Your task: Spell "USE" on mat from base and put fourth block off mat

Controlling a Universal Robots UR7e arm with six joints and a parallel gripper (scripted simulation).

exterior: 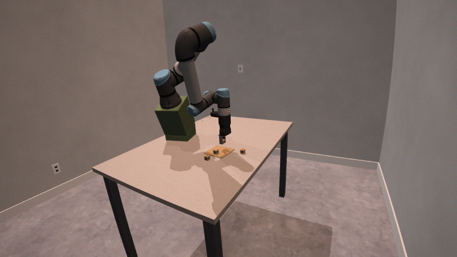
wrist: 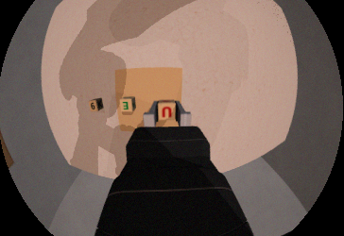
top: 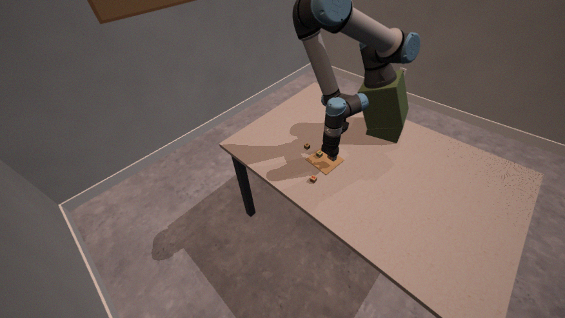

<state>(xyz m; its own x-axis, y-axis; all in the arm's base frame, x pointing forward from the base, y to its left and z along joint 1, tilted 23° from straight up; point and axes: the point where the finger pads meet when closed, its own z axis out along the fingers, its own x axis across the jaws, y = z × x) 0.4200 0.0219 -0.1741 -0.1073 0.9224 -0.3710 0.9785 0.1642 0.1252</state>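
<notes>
The mat lies 60 mm below my hand and 40 mm to the right of it.
</notes>
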